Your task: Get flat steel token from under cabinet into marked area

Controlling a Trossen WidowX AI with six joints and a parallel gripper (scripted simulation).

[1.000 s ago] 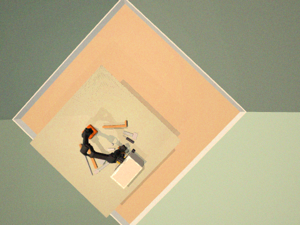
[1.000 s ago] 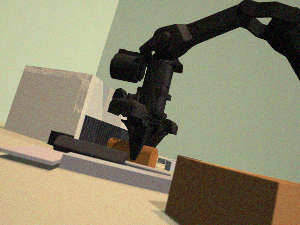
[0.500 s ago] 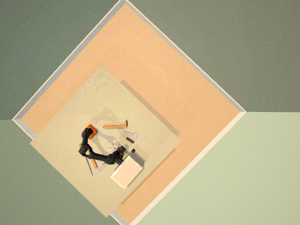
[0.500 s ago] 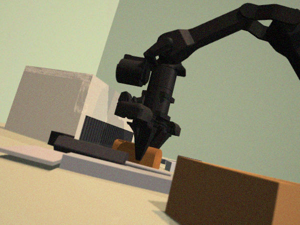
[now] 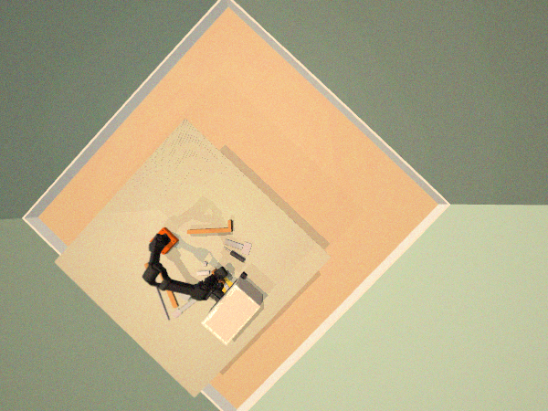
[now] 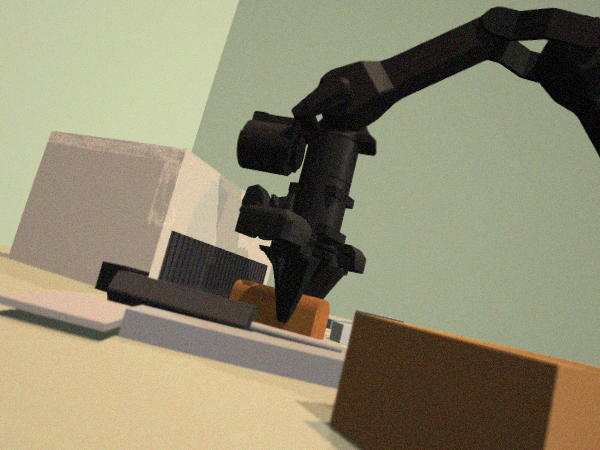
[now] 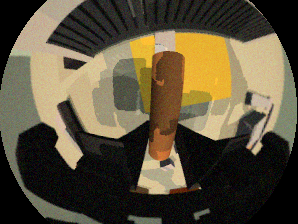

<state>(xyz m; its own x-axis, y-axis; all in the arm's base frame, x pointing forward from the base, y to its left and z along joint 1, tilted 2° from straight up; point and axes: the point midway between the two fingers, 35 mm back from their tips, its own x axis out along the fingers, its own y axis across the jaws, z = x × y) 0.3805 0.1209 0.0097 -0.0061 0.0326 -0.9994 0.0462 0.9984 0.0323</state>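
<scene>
Now: gripper tip 5 cm past the dark screwdriver and 16 cm to the right of it. Also, from my gripper tip: token (24 cm ahead, 4 cm to the right); orange stick (14 cm behind, 31 cm to the right).
</scene>
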